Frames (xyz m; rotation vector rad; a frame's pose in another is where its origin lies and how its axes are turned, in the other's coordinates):
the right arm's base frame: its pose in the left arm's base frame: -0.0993 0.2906 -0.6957 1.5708 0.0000 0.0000
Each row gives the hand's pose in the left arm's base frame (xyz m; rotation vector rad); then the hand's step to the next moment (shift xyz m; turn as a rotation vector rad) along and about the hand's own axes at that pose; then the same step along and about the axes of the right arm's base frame.
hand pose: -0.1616 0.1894 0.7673 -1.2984 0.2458 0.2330
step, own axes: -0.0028 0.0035 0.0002 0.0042 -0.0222 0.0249
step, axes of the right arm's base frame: -0.0037 -0.0023 -0.0010 0.0120 0.0253 -0.0186
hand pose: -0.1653 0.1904 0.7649 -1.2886 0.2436 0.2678
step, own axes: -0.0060 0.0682 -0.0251 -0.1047 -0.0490 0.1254
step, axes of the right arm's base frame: -0.0289 -0.0666 0.0071 -0.0790 0.1113 -0.1022
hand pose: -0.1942 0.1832 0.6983 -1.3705 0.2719 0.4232
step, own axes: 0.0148 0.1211 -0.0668 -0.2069 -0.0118 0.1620
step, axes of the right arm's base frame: -0.0367 -0.1259 0.0464 -0.1890 0.1288 -0.1298
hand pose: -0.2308 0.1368 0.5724 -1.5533 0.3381 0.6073
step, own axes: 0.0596 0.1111 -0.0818 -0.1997 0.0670 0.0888
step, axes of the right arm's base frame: 0.0003 -0.1264 0.0813 -0.2147 0.0588 -0.0520
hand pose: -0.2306 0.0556 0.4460 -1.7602 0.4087 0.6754
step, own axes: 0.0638 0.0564 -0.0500 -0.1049 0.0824 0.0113
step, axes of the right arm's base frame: 0.0278 -0.0735 0.0598 -0.1323 0.0018 0.0201
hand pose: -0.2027 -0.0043 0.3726 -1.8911 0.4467 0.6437
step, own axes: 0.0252 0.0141 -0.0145 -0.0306 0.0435 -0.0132
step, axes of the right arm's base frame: 0.0151 -0.0212 0.0192 -0.0460 -0.0083 0.0286
